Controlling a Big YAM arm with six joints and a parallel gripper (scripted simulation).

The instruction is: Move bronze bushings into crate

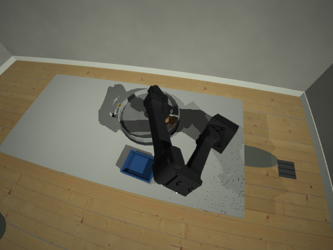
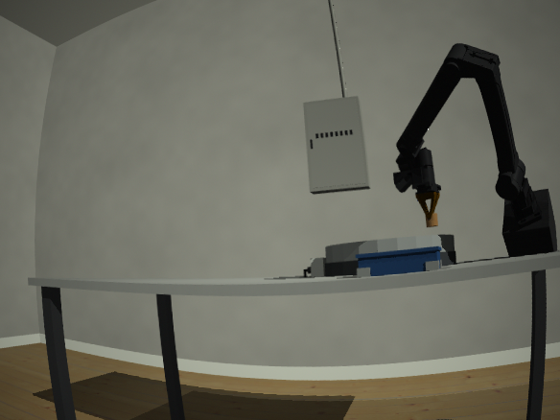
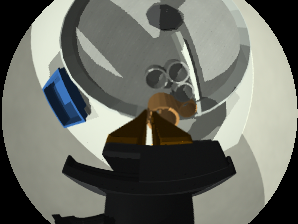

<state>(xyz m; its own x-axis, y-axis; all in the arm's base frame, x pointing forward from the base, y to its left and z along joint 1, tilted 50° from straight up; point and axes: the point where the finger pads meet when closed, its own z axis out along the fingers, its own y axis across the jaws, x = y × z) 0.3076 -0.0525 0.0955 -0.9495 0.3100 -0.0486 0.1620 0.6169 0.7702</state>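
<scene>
Right now my hand is 290 mm to the right of the blue crate, 130 mm above it and 20 mm short of it. Round my hand: round grey turntable: 140 mm ahead, 100 mm below, 50 mm to the right.
</scene>
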